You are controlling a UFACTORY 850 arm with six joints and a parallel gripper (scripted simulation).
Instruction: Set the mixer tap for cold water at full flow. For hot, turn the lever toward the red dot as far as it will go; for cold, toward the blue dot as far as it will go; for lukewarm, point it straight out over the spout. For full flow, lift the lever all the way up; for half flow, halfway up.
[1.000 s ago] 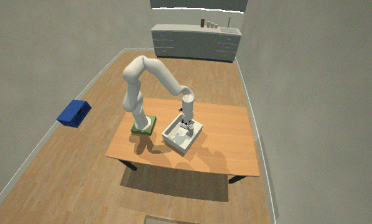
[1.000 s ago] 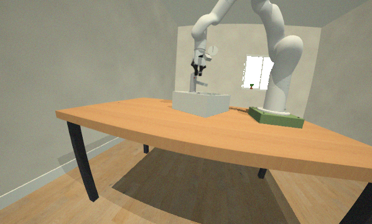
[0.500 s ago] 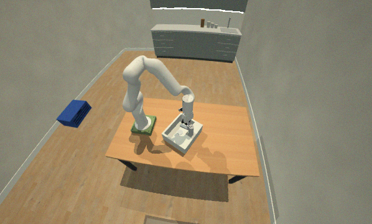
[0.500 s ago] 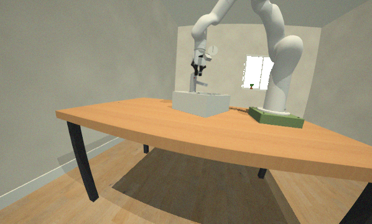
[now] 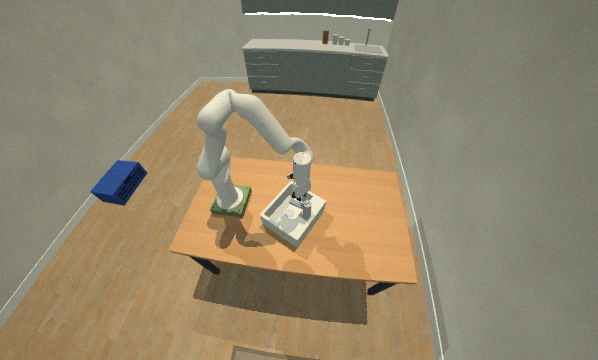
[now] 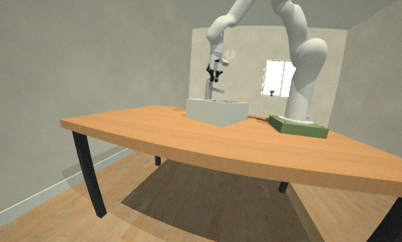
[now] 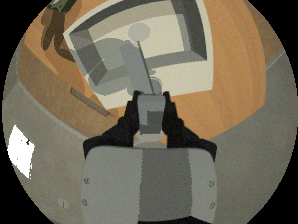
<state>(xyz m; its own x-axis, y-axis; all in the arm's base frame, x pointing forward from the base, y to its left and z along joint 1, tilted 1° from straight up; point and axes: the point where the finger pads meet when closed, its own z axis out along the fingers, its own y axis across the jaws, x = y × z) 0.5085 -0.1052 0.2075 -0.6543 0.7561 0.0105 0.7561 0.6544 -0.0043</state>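
Now: hand 10 mm short of the grey lever and 10 mm to the left of it. The rest, counted from my hand: white basin: 60 mm behind, 20 mm to the left, 230 mm below.
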